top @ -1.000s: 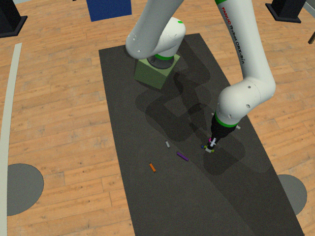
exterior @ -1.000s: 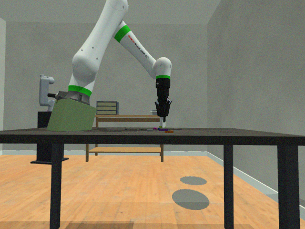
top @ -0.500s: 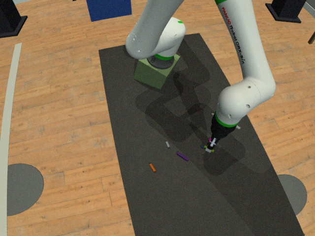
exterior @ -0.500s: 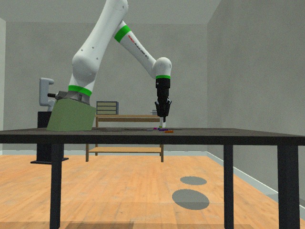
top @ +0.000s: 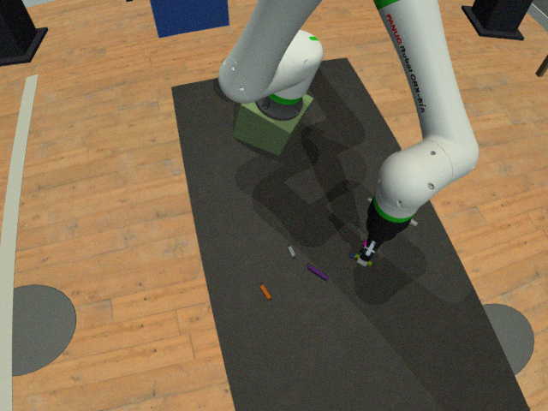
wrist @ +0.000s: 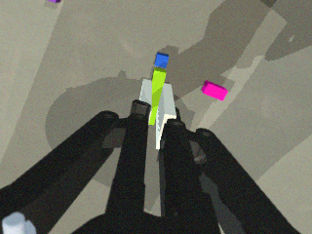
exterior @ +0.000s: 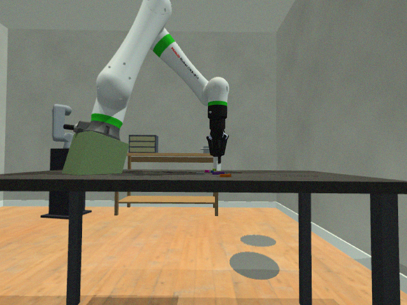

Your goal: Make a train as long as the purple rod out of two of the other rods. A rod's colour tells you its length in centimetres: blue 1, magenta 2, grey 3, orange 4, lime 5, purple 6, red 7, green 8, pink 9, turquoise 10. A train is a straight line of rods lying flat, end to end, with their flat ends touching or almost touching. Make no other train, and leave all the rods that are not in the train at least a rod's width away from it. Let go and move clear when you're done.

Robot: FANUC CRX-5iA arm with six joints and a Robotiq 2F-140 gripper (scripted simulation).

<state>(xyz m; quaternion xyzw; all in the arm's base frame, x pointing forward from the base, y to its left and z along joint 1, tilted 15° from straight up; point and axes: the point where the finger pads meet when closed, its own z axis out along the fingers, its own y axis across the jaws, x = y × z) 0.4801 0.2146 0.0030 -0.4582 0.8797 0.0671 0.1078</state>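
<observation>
Right now my hand is 20 mm past the blue rod, 30 mm to the left of it and 40 mm above it. Also, from my hand: magenta rod 50 mm behind, 20 mm to the left, 40 mm below; lime rod 30 mm below; purple rod 30 mm ahead, 130 mm to the right, 40 mm below.
</observation>
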